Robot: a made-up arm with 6 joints. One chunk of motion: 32 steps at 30 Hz.
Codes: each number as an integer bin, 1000 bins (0 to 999) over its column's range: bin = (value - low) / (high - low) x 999, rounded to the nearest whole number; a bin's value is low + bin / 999 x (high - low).
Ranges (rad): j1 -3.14..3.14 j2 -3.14..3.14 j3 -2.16..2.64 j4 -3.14..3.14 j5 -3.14..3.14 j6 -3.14..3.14
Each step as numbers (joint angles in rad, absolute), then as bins.
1 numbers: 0.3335 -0.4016 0.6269 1.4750 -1.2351 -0.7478
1 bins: 553 436 580 734 303 381
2 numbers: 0.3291 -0.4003 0.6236 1.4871 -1.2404 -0.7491
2 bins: 552 436 579 736 302 380
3 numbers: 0.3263 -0.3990 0.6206 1.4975 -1.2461 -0.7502
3 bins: 551 436 579 738 301 380
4 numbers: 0.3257 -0.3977 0.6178 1.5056 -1.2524 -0.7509
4 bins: 551 436 578 739 300 380
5 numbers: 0.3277 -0.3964 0.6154 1.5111 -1.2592 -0.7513
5 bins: 552 436 578 740 299 380
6 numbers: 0.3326 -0.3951 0.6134 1.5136 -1.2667 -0.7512
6 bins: 552 437 577 740 298 380
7 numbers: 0.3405 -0.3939 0.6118 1.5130 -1.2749 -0.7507
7 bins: 554 437 577 740 297 380
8 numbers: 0.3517 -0.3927 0.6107 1.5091 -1.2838 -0.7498
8 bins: 555 437 577 740 295 380
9 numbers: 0.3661 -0.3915 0.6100 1.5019 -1.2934 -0.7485
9 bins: 558 437 577 738 294 380
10 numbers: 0.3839 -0.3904 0.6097 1.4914 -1.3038 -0.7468
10 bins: 561 437 576 737 292 381
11 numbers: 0.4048 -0.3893 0.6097 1.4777 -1.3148 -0.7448
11 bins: 564 438 576 735 290 381
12 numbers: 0.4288 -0.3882 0.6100 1.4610 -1.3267 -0.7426
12 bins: 568 438 577 732 288 381
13 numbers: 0.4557 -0.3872 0.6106 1.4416 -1.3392 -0.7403
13 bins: 572 438 577 729 286 382
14 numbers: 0.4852 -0.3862 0.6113 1.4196 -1.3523 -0.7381
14 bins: 577 438 577 725 284 382
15 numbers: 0.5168 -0.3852 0.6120 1.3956 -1.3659 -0.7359
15 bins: 582 438 577 722 282 382
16 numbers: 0.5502 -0.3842 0.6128 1.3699 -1.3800 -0.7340
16 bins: 587 438 577 717 280 383
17 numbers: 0.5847 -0.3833 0.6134 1.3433 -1.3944 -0.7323
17 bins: 593 439 577 713 278 383
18 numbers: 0.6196 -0.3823 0.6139 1.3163 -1.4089 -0.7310
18 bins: 598 439 577 709 275 383
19 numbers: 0.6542 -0.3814 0.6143 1.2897 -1.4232 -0.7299
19 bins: 604 439 577 705 273 383
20 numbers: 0.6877 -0.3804 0.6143 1.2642 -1.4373 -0.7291
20 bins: 609 439 577 701 271 384
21 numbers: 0.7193 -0.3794 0.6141 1.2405 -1.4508 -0.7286
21 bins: 614 439 577 697 269 384
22 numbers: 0.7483 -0.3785 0.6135 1.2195 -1.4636 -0.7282
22 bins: 619 439 577 693 267 384
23 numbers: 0.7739 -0.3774 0.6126 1.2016 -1.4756 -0.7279
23 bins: 623 439 577 691 265 384
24 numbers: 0.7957 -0.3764 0.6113 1.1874 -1.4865 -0.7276
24 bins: 626 440 577 688 263 384
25 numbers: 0.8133 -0.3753 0.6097 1.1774 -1.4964 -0.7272
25 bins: 629 440 576 687 261 384
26 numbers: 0.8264 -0.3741 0.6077 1.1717 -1.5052 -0.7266
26 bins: 631 440 576 686 260 384
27 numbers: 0.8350 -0.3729 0.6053 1.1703 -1.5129 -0.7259
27 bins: 632 440 576 686 259 384
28 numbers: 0.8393 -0.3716 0.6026 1.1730 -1.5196 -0.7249
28 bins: 633 440 575 686 258 384
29 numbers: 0.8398 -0.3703 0.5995 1.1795 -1.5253 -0.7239
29 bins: 633 441 574 687 257 384
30 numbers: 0.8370 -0.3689 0.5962 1.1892 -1.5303 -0.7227
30 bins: 633 441 574 689 256 385
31 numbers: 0.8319 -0.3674 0.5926 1.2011 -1.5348 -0.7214
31 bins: 632 441 573 691 255 385
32 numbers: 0.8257 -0.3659 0.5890 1.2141 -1.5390 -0.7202
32 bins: 631 441 572 693 255 385
